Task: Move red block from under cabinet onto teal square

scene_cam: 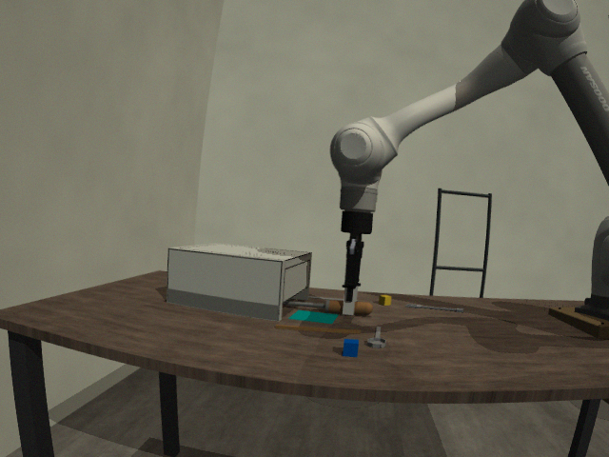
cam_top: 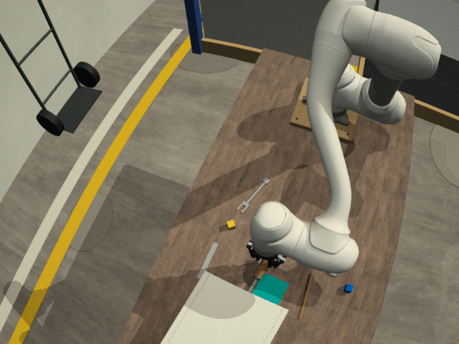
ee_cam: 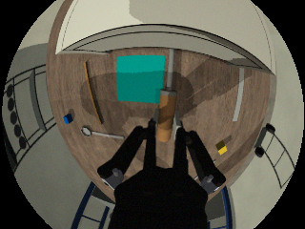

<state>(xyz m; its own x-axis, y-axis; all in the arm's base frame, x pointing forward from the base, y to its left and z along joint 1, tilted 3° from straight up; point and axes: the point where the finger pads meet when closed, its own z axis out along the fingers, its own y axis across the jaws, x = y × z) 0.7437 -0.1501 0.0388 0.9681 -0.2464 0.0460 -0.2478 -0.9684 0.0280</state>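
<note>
The teal square is 9 cm ahead of my hand, 4 cm to the left of it and 4 cm below it. Round my hand: wooden stick 8 cm ahead, 17 cm to the left, 3 cm below; then grey bar 3 cm ahead, 20 cm to the right, 4 cm below; then yellow block 12 cm behind, 15 cm to the right, 2 cm below.
</note>
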